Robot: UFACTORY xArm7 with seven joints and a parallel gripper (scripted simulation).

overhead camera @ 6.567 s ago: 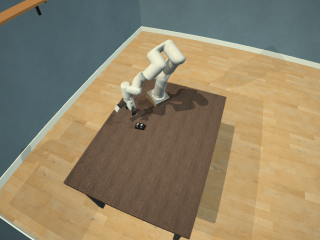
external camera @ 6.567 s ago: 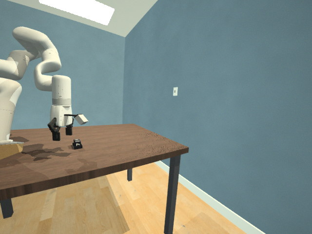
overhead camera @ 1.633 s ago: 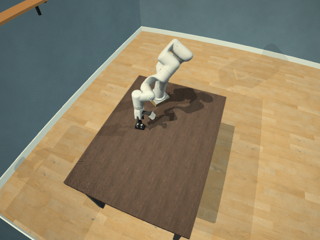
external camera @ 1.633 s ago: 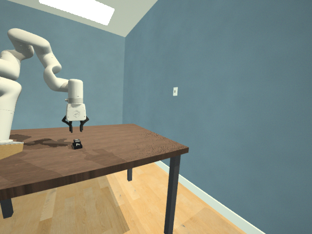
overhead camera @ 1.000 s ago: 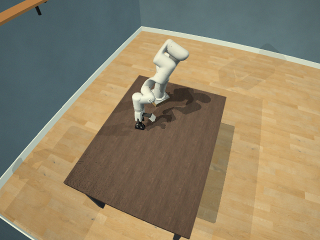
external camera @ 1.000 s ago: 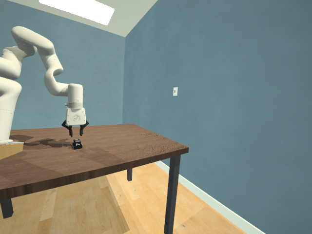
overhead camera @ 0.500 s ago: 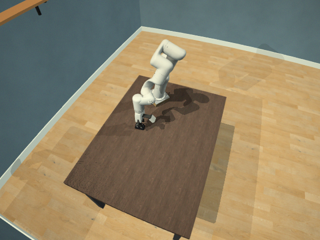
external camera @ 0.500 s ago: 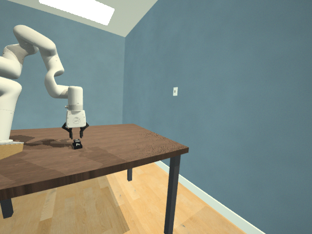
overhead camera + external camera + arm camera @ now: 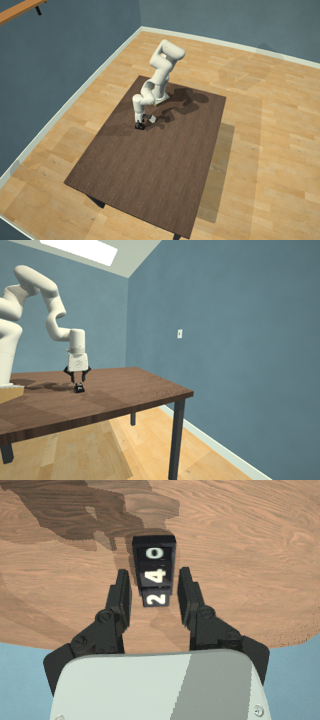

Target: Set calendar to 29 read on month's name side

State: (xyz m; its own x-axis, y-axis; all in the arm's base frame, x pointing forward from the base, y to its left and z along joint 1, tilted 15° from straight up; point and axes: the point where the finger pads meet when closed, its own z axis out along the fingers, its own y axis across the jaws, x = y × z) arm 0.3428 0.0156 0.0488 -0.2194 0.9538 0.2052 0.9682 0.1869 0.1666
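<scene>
Right now my hand is 6 cm above the black tray and 2 cm to the left of it.
</scene>
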